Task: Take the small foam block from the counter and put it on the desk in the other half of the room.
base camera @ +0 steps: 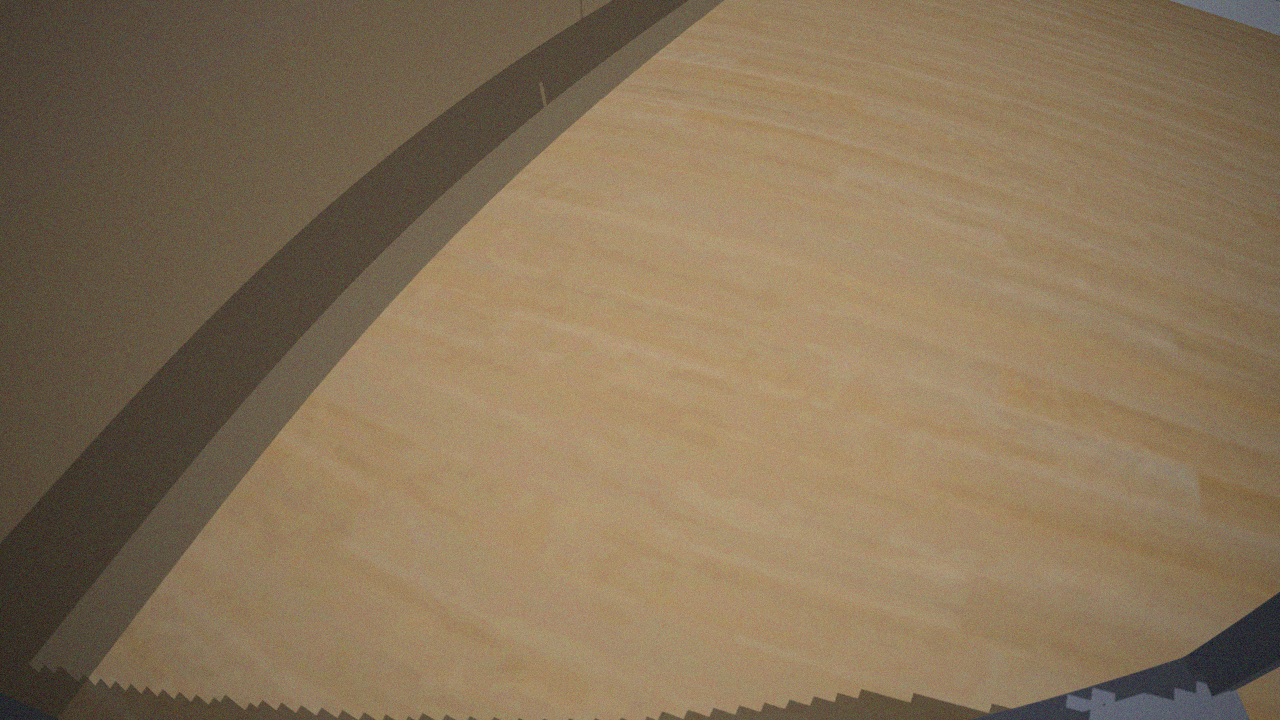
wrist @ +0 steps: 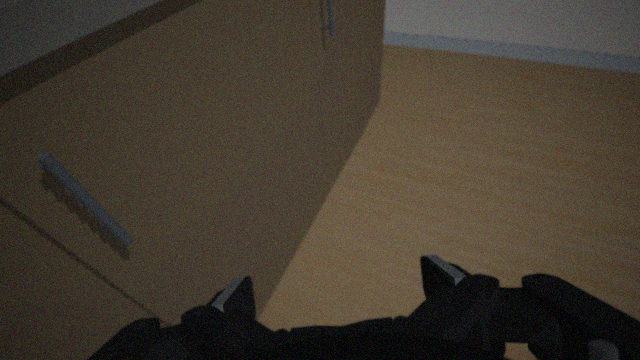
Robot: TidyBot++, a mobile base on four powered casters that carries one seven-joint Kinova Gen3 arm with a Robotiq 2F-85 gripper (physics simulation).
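Frame: origin at the arm's base, x ahead, y left, z up, level; millimetres.
Seen in the pictures: gripper, fingertip midpoint: (wrist: 337,285).
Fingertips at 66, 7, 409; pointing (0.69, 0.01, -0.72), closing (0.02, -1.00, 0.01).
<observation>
A point is followed by its place in that frame, as x, y, z.
The counter's wooden front (base camera: 223,134) {389, 174, -166} (wrist: 225,150) {390, 173, 240} shows at the left in both views, and a grey part of its top (wrist: 60,30) {265, 214, 485} shows in the wrist view's upper left corner. My gripper (wrist: 337,285) {66, 7, 409} is open and empty. It points down in front of the counter, with its left finger over the cabinet front and its right finger over the floor in the wrist view. The small foam block and the desk do not show in either current view.
Grey bar handles (wrist: 87,197) {196, 239, 358} (wrist: 330,17) {724, -33, 319} stick out from the cabinet front. A dark recessed base strip (base camera: 313,223) {482, 190, -285} runs along the cabinet's foot. The wood floor (base camera: 716,358) {441, -71, -397} (wrist: 475,175) {845, -610, -397} lies to the right. A pale wall (wrist: 515,20) {1860, -1212, -173} with a grey baseboard (wrist: 515,50) {1822, -1256, -345} stands beyond.
</observation>
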